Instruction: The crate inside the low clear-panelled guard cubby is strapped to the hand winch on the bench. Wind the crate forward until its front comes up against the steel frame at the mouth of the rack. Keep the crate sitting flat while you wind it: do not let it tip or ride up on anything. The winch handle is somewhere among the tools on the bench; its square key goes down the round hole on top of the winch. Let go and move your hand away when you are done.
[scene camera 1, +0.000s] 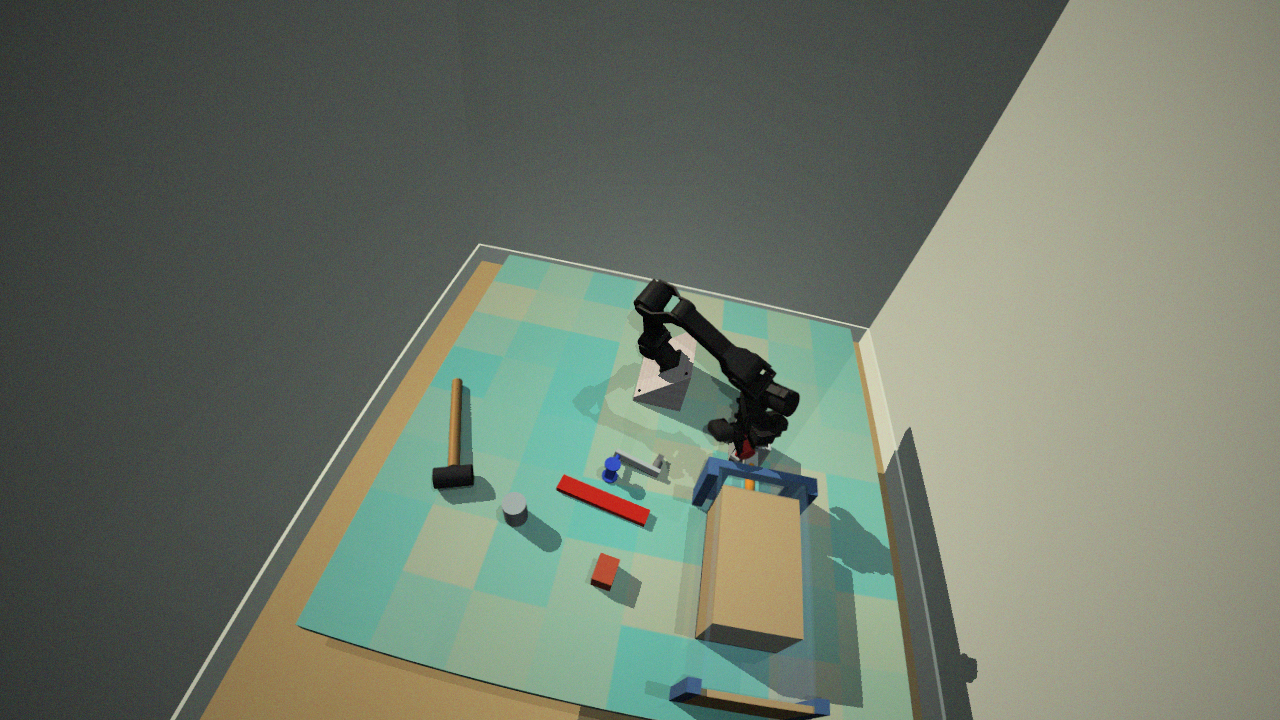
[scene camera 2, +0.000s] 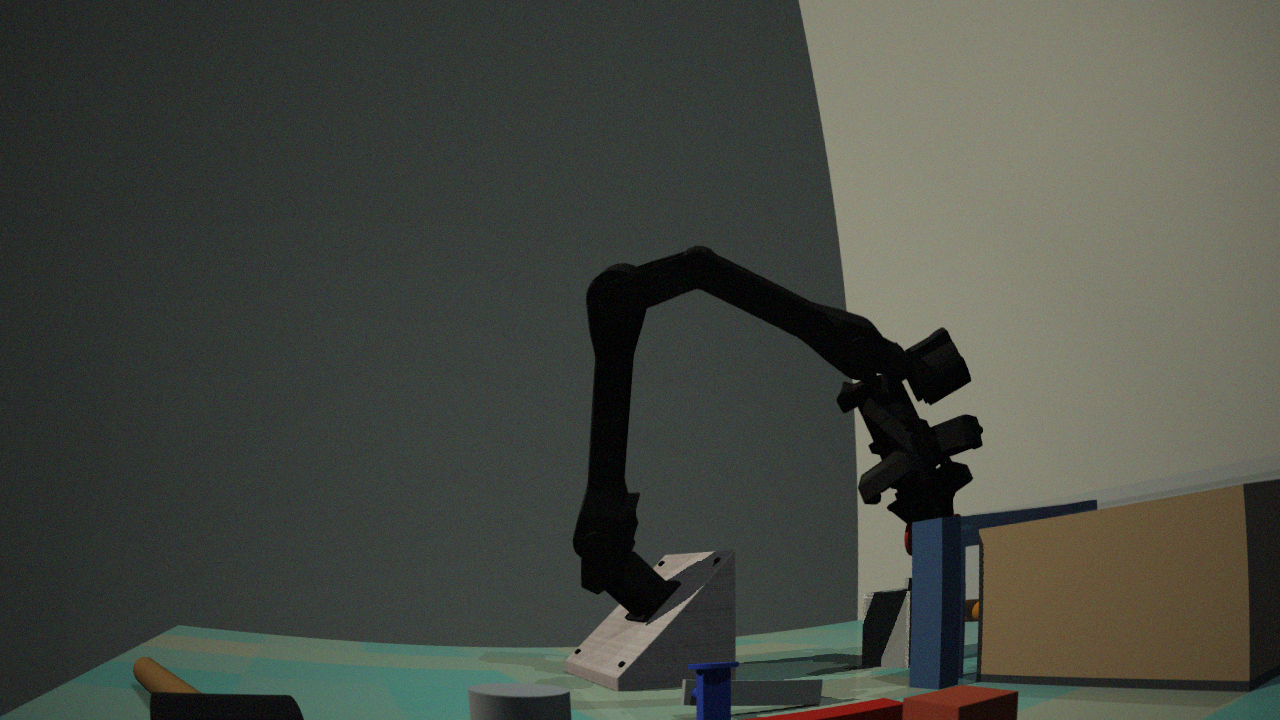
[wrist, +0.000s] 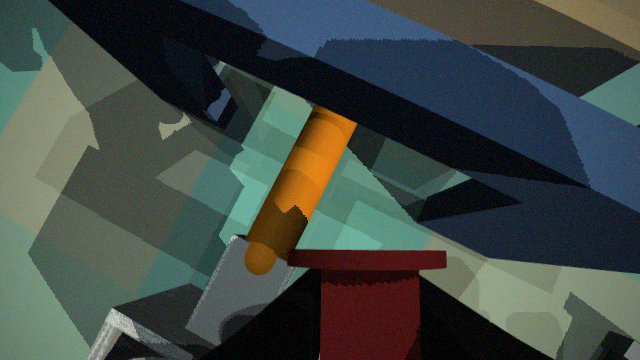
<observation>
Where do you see a hammer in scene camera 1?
455, 475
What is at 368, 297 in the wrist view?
A red knob.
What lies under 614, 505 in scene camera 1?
A red bar.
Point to my gripper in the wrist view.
360, 283
</observation>
